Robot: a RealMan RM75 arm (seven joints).
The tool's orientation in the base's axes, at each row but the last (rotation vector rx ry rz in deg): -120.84 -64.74 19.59; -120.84 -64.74 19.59; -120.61 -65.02 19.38; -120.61 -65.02 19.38; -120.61 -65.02 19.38; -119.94 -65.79 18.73; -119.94 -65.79 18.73; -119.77 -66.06 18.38; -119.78 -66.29 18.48; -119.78 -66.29 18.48; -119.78 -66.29 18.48
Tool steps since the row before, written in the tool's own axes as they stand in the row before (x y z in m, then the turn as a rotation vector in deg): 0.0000 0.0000 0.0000 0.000 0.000 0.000; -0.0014 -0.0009 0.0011 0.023 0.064 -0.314; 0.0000 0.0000 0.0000 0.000 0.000 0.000; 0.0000 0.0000 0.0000 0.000 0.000 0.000; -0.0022 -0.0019 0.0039 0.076 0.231 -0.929; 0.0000 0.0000 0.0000 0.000 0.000 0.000; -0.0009 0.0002 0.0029 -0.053 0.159 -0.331; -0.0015 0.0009 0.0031 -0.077 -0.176 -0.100; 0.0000 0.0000 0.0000 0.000 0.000 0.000; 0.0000 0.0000 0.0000 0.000 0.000 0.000; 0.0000 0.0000 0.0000 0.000 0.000 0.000
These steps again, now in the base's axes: 0.0000 0.0000 0.0000 0.000 0.000 0.000; -0.0020 -0.0003 -0.0003 0.218 -0.150 0.182; 0.0000 0.0000 0.0000 0.000 0.000 0.000; 0.0000 0.0000 0.0000 0.000 0.000 0.000; -0.0045 0.0007 -0.0017 0.676 -0.453 0.510; 0.0000 0.0000 0.0000 0.000 0.000 0.000; -0.0019 0.0006 -0.0023 0.243 -0.253 0.119; -0.0019 -0.0001 -0.0030 -0.103 -0.049 0.184; 0.0000 0.0000 0.0000 0.000 0.000 0.000; 0.0000 0.0000 0.0000 0.000 0.000 0.000; 0.0000 0.0000 0.0000 0.000 0.000 0.000
